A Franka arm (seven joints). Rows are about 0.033 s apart.
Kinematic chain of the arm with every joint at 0, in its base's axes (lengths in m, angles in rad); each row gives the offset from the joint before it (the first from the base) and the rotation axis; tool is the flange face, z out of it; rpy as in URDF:
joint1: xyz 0 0 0.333 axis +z
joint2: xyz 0 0 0 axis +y
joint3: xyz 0 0 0.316 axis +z
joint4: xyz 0.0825 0 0 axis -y
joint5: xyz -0.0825 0 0.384 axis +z
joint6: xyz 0 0 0 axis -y
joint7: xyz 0.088 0 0 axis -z
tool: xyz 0 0 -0.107 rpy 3.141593 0 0
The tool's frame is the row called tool.
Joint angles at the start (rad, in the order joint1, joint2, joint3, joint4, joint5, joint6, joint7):
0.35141, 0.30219, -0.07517, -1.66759, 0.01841, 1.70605, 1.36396
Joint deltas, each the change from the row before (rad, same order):
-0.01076, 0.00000, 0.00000, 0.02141, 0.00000, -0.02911, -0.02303
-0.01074, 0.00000, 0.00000, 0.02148, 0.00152, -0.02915, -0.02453
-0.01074, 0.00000, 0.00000, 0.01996, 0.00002, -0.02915, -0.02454
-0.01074, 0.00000, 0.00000, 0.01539, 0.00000, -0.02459, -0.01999
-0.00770, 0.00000, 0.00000, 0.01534, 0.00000, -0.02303, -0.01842
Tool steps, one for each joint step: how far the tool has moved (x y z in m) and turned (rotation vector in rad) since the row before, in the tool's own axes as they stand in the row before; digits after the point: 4 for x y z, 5 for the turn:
0.0060, 0.0028, -0.0077, -0.00695, -0.00450, -0.01304
0.0057, 0.0031, -0.0077, -0.00643, -0.00618, -0.01446
0.0057, 0.0036, -0.0069, -0.00810, -0.00537, -0.01462
0.0057, 0.0037, -0.0051, -0.00797, -0.00561, -0.01001
0.0038, 0.0032, -0.0052, -0.00666, -0.00452, -0.01137

